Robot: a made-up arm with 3 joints. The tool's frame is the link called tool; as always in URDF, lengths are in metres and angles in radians. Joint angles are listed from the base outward.
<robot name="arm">
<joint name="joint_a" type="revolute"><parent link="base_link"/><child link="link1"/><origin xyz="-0.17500 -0.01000 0.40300" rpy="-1.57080 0.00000 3.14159"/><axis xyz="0 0 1"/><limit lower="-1.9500" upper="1.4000"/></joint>
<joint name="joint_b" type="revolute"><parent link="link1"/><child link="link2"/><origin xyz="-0.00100 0.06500 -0.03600" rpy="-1.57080 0.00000 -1.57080"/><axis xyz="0 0 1"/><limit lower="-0.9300" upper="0.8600"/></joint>
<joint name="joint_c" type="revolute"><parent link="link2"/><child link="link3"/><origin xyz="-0.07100 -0.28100 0.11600" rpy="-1.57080 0.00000 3.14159"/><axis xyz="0 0 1"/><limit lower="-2.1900" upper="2.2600"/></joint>
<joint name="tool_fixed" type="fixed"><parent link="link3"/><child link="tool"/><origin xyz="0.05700 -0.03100 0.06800" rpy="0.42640 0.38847 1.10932"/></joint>
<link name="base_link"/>
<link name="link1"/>
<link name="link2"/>
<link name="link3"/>
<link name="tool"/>
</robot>
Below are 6 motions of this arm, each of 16 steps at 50 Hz.
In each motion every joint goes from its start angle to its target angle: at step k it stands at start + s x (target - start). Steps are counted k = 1, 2, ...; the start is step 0. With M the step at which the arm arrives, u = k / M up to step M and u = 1 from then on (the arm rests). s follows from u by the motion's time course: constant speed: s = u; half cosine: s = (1 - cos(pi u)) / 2; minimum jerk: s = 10 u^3 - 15 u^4 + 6 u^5.
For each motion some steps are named. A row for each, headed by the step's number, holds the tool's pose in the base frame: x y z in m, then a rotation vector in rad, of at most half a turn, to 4 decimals.
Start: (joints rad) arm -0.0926 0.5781 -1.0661
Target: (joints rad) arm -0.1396 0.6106 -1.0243
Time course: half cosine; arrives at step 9
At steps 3, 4, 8, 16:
3: -0.3468 -0.3046 0.4894 1.3178 0.8548 -1.5874
4: -0.3460 -0.3042 0.4921 1.3103 0.8540 -1.5868
8: -0.3429 -0.3025 0.5012 1.2846 0.8517 -1.5841
16: -0.3427 -0.3024 0.5017 1.2832 0.8517 -1.5839

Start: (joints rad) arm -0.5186 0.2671 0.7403
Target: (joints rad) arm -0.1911 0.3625 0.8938
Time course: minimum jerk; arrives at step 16
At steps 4, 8, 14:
4: -0.3079 -0.3463 0.3620 1.7253 0.6157 0.0755
8: -0.2926 -0.3469 0.3580 1.6597 0.5027 0.2477
14: -0.2759 -0.3468 0.3576 1.5631 0.3627 0.4465

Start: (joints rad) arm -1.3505 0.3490 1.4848
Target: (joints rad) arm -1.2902 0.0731 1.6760
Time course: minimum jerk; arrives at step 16
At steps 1, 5, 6, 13, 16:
1: -0.2334 -0.3385 0.4523 1.8113 0.9134 0.1060
5: -0.2493 -0.3384 0.4468 1.8418 0.8433 0.1260
6: -0.2578 -0.3381 0.4438 1.8570 0.8053 0.1366
13: -0.3160 -0.3300 0.4203 1.9431 0.5266 0.2093
16: -0.3201 -0.3291 0.4185 1.9478 0.5059 0.2143

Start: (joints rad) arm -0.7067 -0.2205 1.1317
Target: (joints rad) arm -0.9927 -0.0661 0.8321
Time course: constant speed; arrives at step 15
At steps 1, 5, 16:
1: -0.4051 -0.2894 0.2607 2.1582 0.2897 0.1246
5: -0.4108 -0.2967 0.2890 2.1472 0.4208 -0.0231
16: -0.4105 -0.3135 0.3613 2.0740 0.7388 -0.3974

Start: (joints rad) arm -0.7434 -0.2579 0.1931
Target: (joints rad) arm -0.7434 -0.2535 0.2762
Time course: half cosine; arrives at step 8
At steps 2, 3, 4, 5, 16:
2: -0.4647 -0.2776 0.2855 2.2425 0.9497 -0.7949
3: -0.4641 -0.2777 0.2849 2.2439 0.9397 -0.7811
4: -0.4633 -0.2778 0.2842 2.2455 0.9280 -0.7649
5: -0.4626 -0.2780 0.2836 2.2469 0.9163 -0.7487
16: -0.4614 -0.2782 0.2825 2.2489 0.8975 -0.7225

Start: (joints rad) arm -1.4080 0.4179 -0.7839
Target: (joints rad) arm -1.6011 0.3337 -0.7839
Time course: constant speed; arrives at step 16
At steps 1, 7, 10, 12, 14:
1: -0.2085 -0.3296 0.5771 0.5172 1.6774 -2.2722
7: -0.2071 -0.3312 0.5782 0.4706 1.7192 -2.3369
10: -0.2063 -0.3319 0.5790 0.4463 1.7387 -2.3698
12: -0.2059 -0.3323 0.5797 0.4297 1.7513 -2.3920
14: -0.2054 -0.3327 0.5804 0.4128 1.7634 -2.4142

